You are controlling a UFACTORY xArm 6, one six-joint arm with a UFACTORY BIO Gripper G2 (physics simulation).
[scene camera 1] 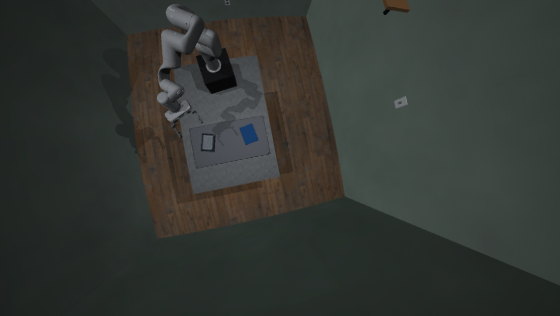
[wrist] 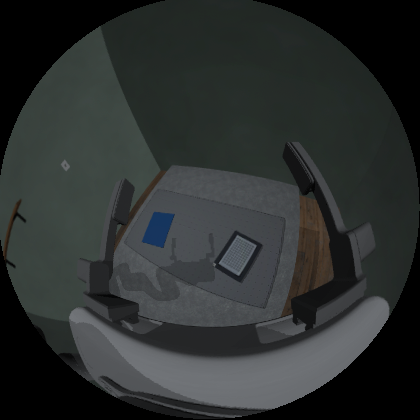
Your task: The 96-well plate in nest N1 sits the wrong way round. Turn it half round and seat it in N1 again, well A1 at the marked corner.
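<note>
The white 96-well plate (scene camera 1: 208, 142) (wrist: 238, 254) lies in a dark nest (scene camera 1: 202, 148) (wrist: 223, 271), at the left of the perforated board in the scene view and right of centre in the wrist view. It looks flat inside the nest's rim. A small light mark shows at the nest's left corner in the wrist view. The well lettering is too small to read. My gripper (scene camera 1: 189, 128) (wrist: 209, 182) is open and empty, high above the table and off to the side of the nest, apart from the plate.
A blue rectangle (scene camera 1: 249, 134) (wrist: 158, 229) lies on the grey perforated board (scene camera 1: 227, 156) (wrist: 200, 212). The board lies on the grey table top (scene camera 1: 235, 170) (wrist: 230, 181). The arm's black base block (scene camera 1: 222, 84) stands at the table's back. Arm shadows fall across the board and table.
</note>
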